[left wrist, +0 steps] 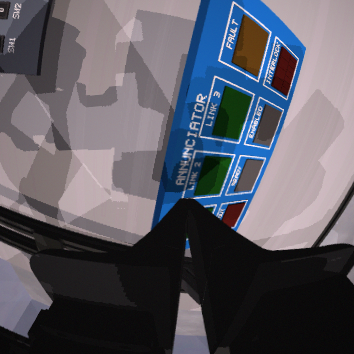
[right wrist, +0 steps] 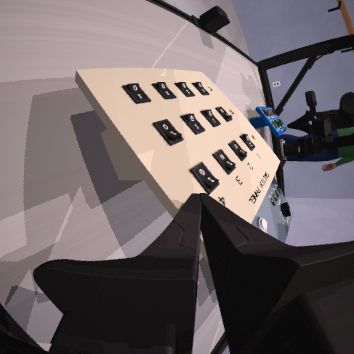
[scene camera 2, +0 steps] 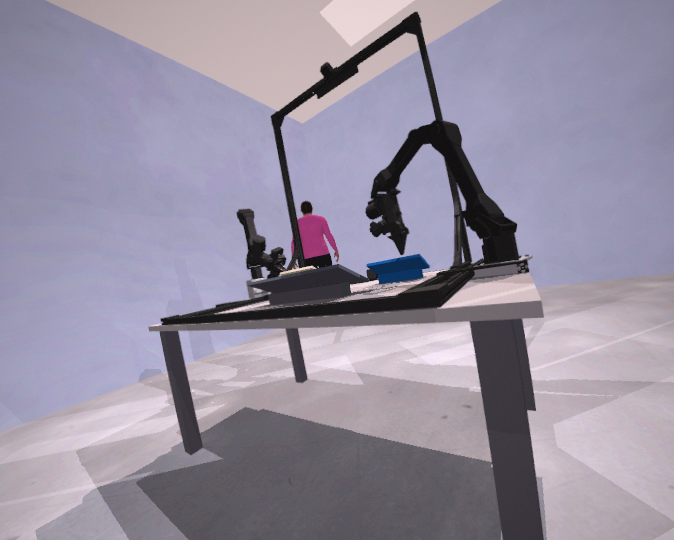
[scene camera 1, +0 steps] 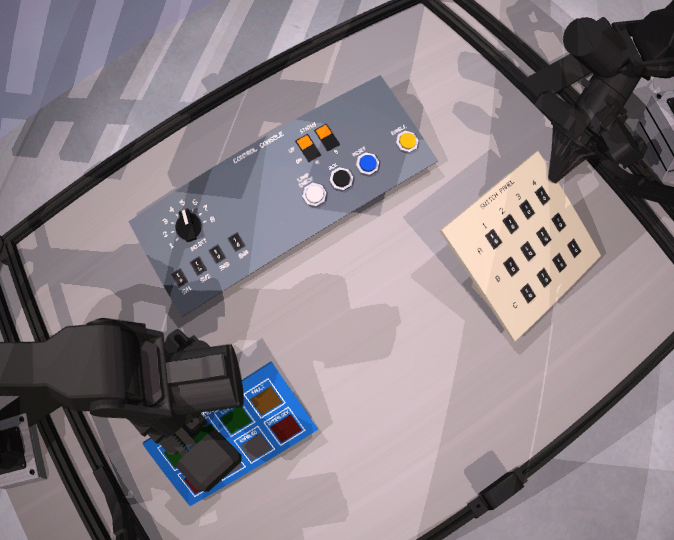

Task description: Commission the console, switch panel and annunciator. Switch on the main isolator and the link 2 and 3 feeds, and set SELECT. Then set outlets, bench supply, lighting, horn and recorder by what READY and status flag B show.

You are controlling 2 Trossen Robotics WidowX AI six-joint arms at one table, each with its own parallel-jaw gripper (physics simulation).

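Frame: origin at the left arm's base, x left, y back, z up, level; centimetres.
Seen in the pictures: left gripper, fingertip midpoint: [left wrist: 185, 204] [right wrist: 286, 125] [scene camera 2: 402, 254] [scene camera 1: 185, 428]; right gripper, fingertip midpoint: [right wrist: 197, 199] [scene camera 1: 551, 181]; left arm's base at its link origin: [right wrist: 284, 149] [scene camera 2: 502, 260] [scene camera 1: 6, 451]; right arm's base at its link origin: [scene camera 2: 257, 279].
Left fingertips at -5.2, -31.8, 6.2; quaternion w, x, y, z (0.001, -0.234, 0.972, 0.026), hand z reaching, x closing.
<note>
Pixels of each thing's top centre, then the offset from my left fingertips to it, as dx, dy, dz. "*": a spot on its surface instead.
- grey console at a spot on its surface: [scene camera 1: 270, 185] * +28.4, -18.8, -2.0
- Status flags A at a spot on its surface: [scene camera 1: 307, 147] * +31.8, -25.1, -1.2
- B at a spot on its surface: [scene camera 1: 327, 136] * +32.5, -28.2, -1.1
- blue annunciator at its top centre: [left wrist: 228, 153] [scene camera 1: 217, 426] [right wrist: 282, 121] [scene camera 2: 395, 258] -0.7, -3.8, -0.7
- READY window at its top centre: [left wrist: 251, 178] -4.9, -2.7, -3.6
The grey console [scene camera 1: 270, 185] [scene camera 2: 315, 278] has its SELECT knob [scene camera 1: 188, 226] with the white pointer at 5. Status flags A [scene camera 1: 307, 147] and B [scene camera 1: 327, 136] both show orange at their upper ends. The beige switch panel [scene camera 1: 483, 275] [right wrist: 150, 145] carries three rows of black rockers; their settings are hard to read. On the blue annunciator [scene camera 1: 308, 425] [scene camera 2: 399, 268], the READY window [left wrist: 246, 175] is grey and the LINK, FAULT and INTERLOCK windows look dark. My left gripper [scene camera 2: 401, 252] [left wrist: 185, 204] is shut and empty above the annunciator. My right gripper [scene camera 1: 554, 180] [right wrist: 197, 199] is shut and empty by the panel's switch A4.
A black frame [scene camera 2: 284, 168] stands around the table, with its bars along the edges. My left forearm and hand cover part of the annunciator in scene camera 1. A person in pink [scene camera 2: 313, 233] stands behind the table. The console and switch panel stand apart.
</note>
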